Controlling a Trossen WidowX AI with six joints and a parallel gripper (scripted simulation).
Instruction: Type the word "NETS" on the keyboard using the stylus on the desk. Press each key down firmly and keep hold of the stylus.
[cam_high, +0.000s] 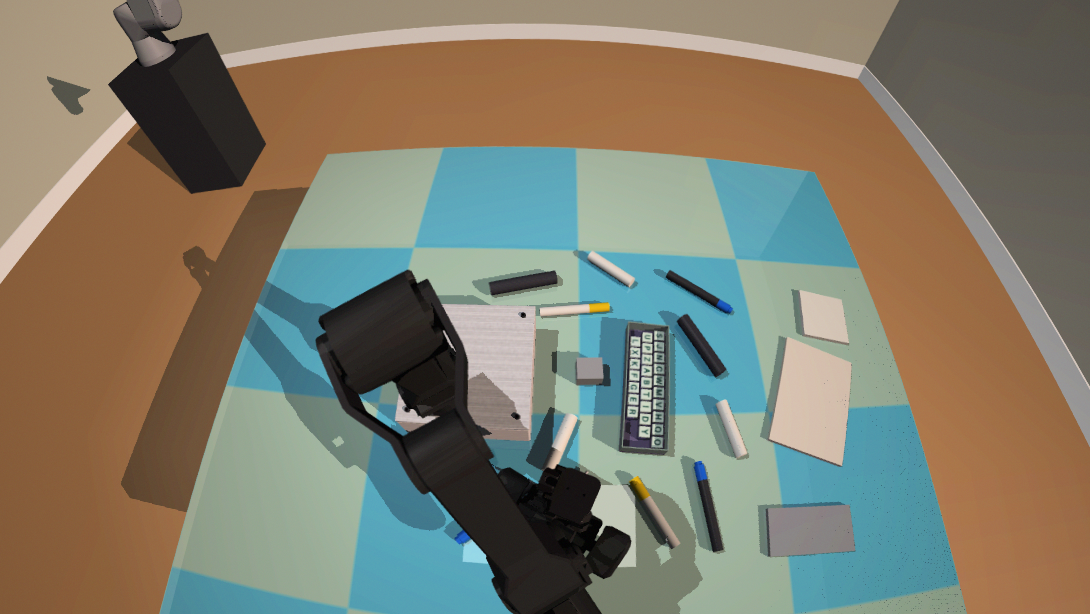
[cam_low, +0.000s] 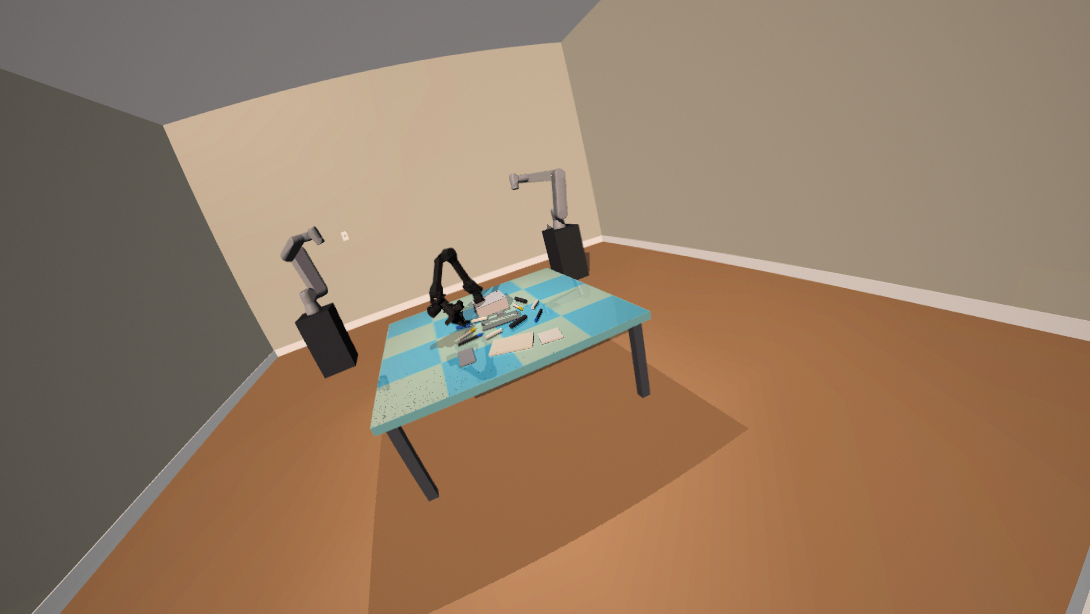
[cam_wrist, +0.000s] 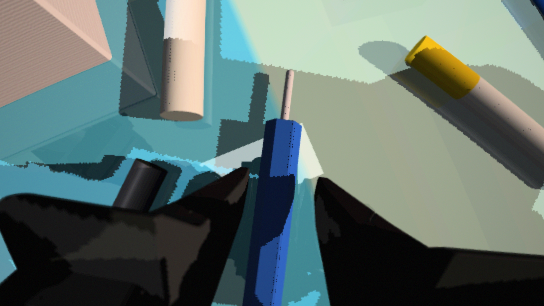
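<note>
Right now my gripper tip is 1 cm to the right of the stylus, 1 cm short of it and 1 cm above it. The rest, counted from my gripper tip: grey cube (21 cm to the left, 4 cm ahead); grey pad (38 cm ahead, 9 cm to the right, 1 cm below).
</note>
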